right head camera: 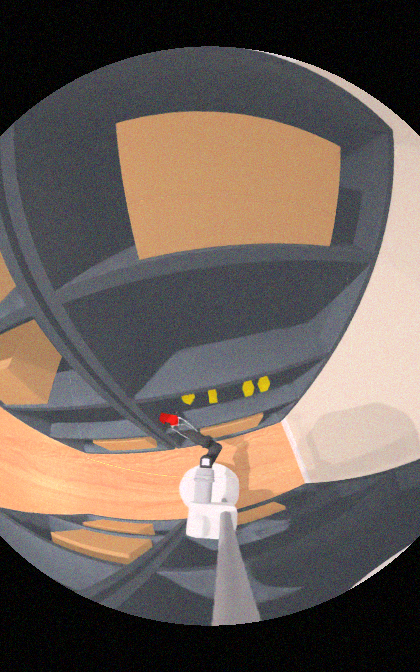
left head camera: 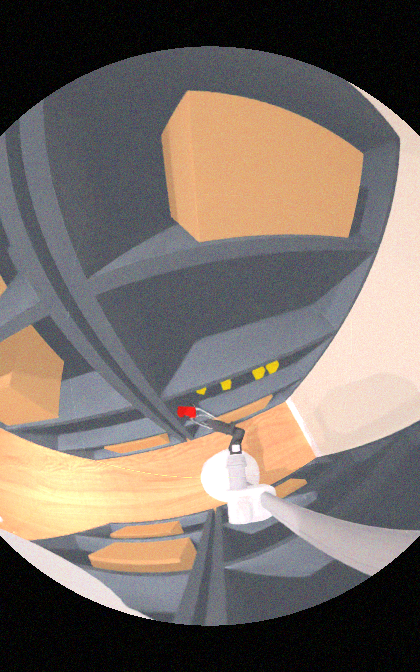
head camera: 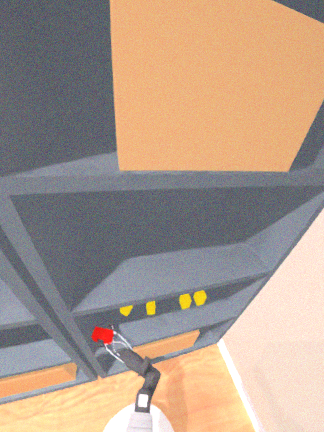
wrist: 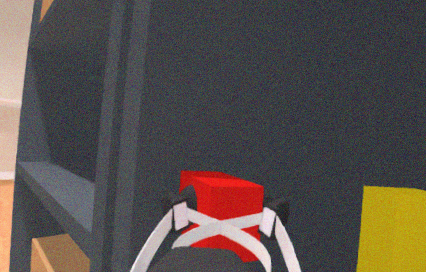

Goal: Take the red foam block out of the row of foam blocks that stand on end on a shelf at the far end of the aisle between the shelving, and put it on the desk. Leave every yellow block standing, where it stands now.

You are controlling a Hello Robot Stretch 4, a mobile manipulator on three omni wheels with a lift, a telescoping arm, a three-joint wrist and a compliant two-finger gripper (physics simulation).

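Places are measured from the robot's base along level axes (x back, y right, z up), in millimetres.
Pixels of known places: gripper, fingertip midpoint: (head camera: pixel 103 332) (wrist: pixel 225 203).
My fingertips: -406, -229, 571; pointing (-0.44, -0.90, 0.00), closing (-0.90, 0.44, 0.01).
Observation:
Behind a point stands the place of what it marks, as x, y, z.
The red foam block (head camera: pixel 101 334) @[-387, -227, 596] (left head camera: pixel 186 412) (right head camera: pixel 168 419) (wrist: pixel 235 197) @[-385, -181, 587] is between the fingertips of my gripper (head camera: pixel 107 336) @[-406, -229, 571] (left head camera: pixel 194 414) (right head camera: pixel 175 420) (wrist: pixel 225 203) @[-406, -229, 571], which is shut on it. In the head view they are left of the yellow row, near the upright between two bays. Three yellow blocks (head camera: pixel 151 307) @[-539, 9, 592] (head camera: pixel 185 301) @[-588, 209, 593] (head camera: pixel 200 298) @[-616, 307, 587] look upright on the shelf. The leftmost yellow block (head camera: pixel 126 310) @[-522, -132, 571] (left head camera: pixel 201 391) (right head camera: pixel 188 399) has a pointed lower outline; its pose is unclear there. A yellow block (wrist: pixel 390 230) @[-519, -135, 563] is cut off at the wrist view's right edge. The desk does not show.
The shelf upright (head camera: pixel 50 260) @[-353, -265, 1184] (wrist: pixel 131 150) @[-321, -267, 614] stands close on the left. A shelf board (head camera: pixel 200 181) @[-424, 88, 1403] crosses above the row. A large cardboard box (head camera: pixel 210 90) @[-441, 74, 1565] is higher up. A low box (head camera: pixel 167 345) @[-459, 137, 254] lies beneath the row. More shelving (left head camera: pixel 200 590) stands across the aisle, with a wall (head camera: pixel 290 310) @[-440, 636, 840] at right.

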